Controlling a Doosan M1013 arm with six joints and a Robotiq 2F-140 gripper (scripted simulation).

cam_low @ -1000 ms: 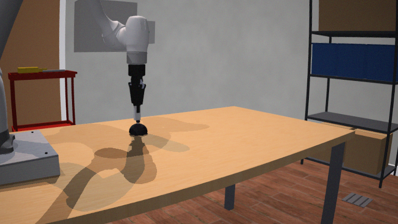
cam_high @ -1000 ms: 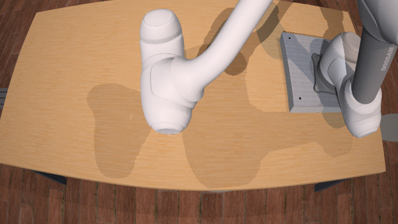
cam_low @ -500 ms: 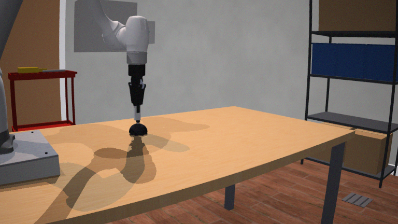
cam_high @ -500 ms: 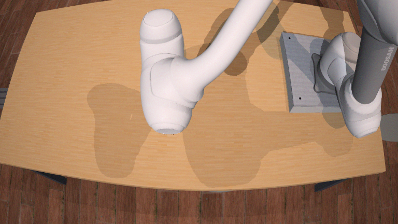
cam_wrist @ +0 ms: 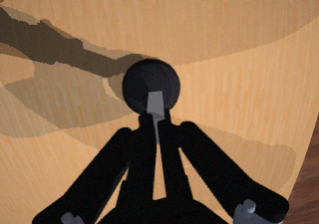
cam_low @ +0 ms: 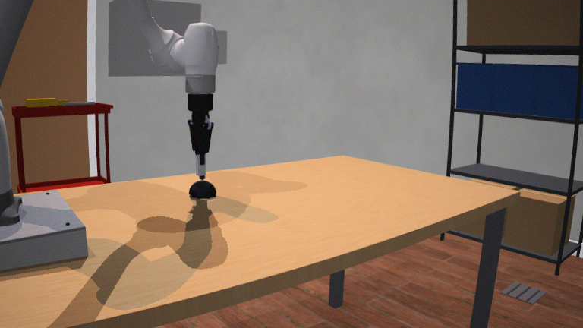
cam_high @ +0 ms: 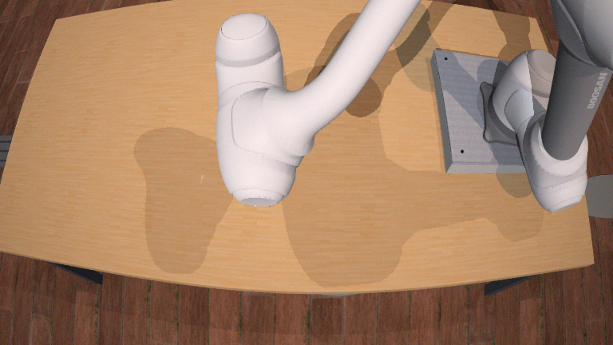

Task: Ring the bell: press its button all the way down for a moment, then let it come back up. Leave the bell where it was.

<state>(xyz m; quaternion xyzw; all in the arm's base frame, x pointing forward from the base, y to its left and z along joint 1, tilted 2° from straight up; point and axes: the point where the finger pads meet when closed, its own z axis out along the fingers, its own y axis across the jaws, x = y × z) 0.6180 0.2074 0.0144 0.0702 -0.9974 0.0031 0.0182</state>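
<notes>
Now: the bell button 10 mm to the right of my hand and 40 mm below it. Also, from my hand: bell 10 mm to the right, 60 mm below.
</notes>
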